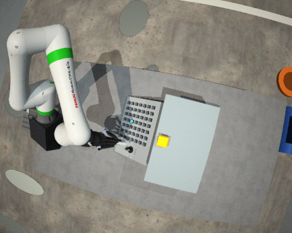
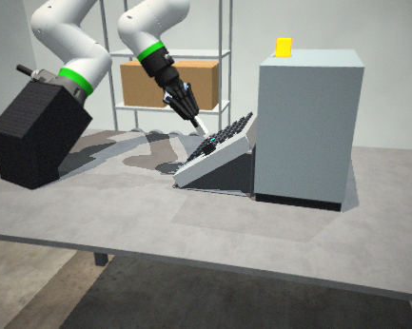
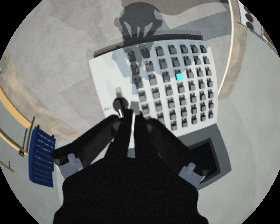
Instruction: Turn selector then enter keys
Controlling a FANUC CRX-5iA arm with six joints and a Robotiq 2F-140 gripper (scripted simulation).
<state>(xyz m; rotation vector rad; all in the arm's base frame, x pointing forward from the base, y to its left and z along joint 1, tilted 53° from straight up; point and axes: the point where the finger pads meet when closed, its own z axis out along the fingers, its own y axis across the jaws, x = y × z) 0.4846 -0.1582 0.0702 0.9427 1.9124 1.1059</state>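
Right now the black selector knob is 4 cm ahead of my hand, 4 cm to the right of it and 6 cm below it. Also, from my hand: sloped keypad panel: 7 cm ahead, 7 cm to the left, 11 cm below.
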